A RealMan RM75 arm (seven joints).
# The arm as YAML. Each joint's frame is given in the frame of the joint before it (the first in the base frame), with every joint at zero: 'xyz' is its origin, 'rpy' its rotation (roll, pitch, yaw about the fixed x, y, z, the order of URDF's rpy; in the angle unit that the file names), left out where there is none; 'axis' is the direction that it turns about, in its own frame. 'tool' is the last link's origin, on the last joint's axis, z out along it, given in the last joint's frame.
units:
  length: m
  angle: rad
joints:
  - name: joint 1
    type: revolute
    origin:
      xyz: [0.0, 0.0, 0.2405]
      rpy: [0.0, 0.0, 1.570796]
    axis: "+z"
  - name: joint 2
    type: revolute
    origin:
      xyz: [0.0, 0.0, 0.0]
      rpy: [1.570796, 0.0, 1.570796]
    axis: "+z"
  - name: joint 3
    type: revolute
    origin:
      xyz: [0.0, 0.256, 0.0]
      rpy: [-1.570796, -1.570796, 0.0]
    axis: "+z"
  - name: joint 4
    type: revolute
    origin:
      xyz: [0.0, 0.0, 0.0]
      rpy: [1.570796, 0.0, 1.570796]
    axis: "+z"
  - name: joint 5
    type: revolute
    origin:
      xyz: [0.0, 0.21, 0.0]
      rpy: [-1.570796, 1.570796, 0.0]
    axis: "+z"
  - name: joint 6
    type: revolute
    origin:
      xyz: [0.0, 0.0, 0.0]
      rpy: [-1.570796, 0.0, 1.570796]
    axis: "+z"
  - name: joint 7
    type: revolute
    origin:
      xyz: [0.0, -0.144, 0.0]
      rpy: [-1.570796, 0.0, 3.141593]
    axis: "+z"
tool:
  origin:
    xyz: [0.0, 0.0, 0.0]
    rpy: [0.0, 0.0, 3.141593]
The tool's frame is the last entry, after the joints.
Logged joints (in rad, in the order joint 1, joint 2, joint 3, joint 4, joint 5, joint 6, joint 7), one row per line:
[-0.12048, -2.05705, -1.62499, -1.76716, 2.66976, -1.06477, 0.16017]
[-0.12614, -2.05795, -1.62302, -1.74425, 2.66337, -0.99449, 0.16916]
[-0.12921, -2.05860, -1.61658, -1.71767, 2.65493, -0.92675, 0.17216]
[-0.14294, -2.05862, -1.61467, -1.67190, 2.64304, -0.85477, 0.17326]
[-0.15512, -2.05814, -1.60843, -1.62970, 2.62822, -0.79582, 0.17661]
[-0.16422, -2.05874, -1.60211, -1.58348, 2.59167, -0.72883, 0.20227]
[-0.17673, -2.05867, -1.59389, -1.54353, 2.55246, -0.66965, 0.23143]
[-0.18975, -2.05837, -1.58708, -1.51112, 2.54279, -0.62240, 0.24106]
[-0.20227, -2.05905, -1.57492, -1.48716, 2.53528, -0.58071, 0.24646]
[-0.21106, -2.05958, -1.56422, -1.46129, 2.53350, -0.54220, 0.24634]
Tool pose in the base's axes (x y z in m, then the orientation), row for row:
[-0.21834, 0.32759, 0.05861, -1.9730, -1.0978, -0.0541]
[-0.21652, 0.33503, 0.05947, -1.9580, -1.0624, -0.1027]
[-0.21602, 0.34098, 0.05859, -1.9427, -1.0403, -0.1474]
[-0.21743, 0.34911, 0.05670, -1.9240, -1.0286, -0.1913]
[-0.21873, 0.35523, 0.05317, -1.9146, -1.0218, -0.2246]
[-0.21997, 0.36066, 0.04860, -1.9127, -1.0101, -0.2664]
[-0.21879, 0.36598, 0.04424, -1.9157, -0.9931, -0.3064]
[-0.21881, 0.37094, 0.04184, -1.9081, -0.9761, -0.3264]
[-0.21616, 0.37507, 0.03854, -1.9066, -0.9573, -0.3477]
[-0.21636, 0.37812, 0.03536, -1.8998, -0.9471, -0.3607]
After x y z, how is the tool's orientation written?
As a rotation vector, in radians.
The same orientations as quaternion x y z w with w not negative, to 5 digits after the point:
[-0.78980, -0.43946, -0.02166, 0.42734]
[-0.78839, -0.42777, -0.04135, 0.44017]
[-0.78562, -0.42069, -0.05961, 0.44975]
[-0.78095, -0.41751, -0.07765, 0.45802]
[-0.77841, -0.41543, -0.09131, 0.46169]
[-0.77801, -0.41087, -0.10836, 0.46276]
[-0.77922, -0.40395, -0.12463, 0.46273]
[-0.77788, -0.39793, -0.13307, 0.46780]
[-0.77825, -0.39076, -0.14193, 0.47063]
[-0.77674, -0.38723, -0.14747, 0.47432]

